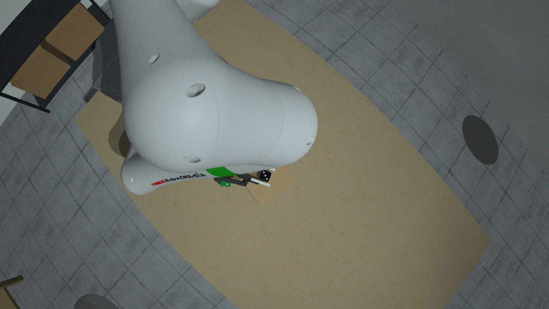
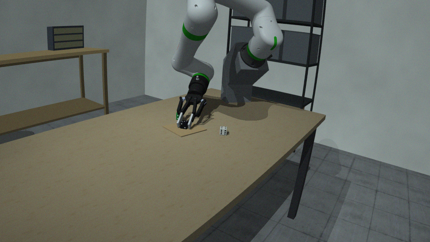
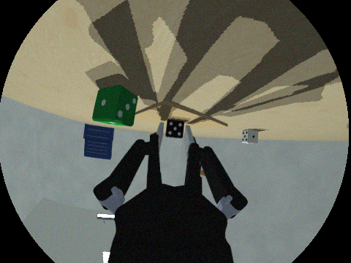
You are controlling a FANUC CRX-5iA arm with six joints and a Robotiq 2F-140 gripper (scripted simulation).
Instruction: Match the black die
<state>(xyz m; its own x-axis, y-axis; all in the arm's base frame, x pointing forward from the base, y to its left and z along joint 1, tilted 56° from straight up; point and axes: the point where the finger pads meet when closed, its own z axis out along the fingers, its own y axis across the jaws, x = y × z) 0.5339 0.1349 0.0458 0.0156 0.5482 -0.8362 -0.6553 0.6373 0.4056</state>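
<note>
Right now the black die is 10 mm to the left of my hand, 10 mm below it and 10 mm ahead of it. From my hand the other things lie so: white die (130 mm to the left, 110 mm behind, 20 mm below); green die (120 mm to the right, 30 mm behind, 20 mm below); tan mat (30 mm below, 10 mm to the left, 10 mm ahead).
</note>
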